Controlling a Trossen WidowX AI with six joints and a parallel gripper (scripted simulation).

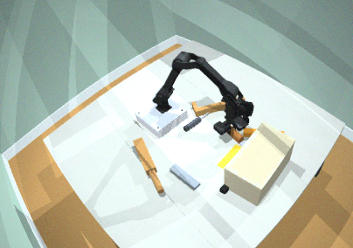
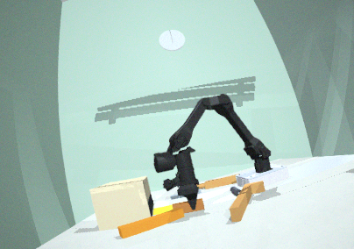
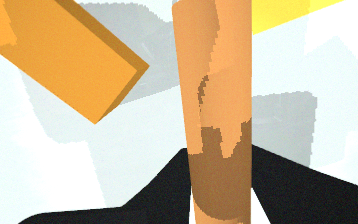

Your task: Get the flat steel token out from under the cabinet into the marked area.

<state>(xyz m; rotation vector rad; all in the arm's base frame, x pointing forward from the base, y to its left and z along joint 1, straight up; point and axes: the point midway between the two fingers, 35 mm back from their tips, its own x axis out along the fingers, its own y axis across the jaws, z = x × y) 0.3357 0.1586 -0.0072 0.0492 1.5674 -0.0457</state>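
Now: gripper tip 13 cm short of the orange bar, 11 cm to the right of it and 1 cm below it. From my gripper tip the other things lie so: orange paddle (9 cm behind, 42 cm to the right, 1 cm above); then grey flat bar (4 cm ahead, 32 cm to the right).
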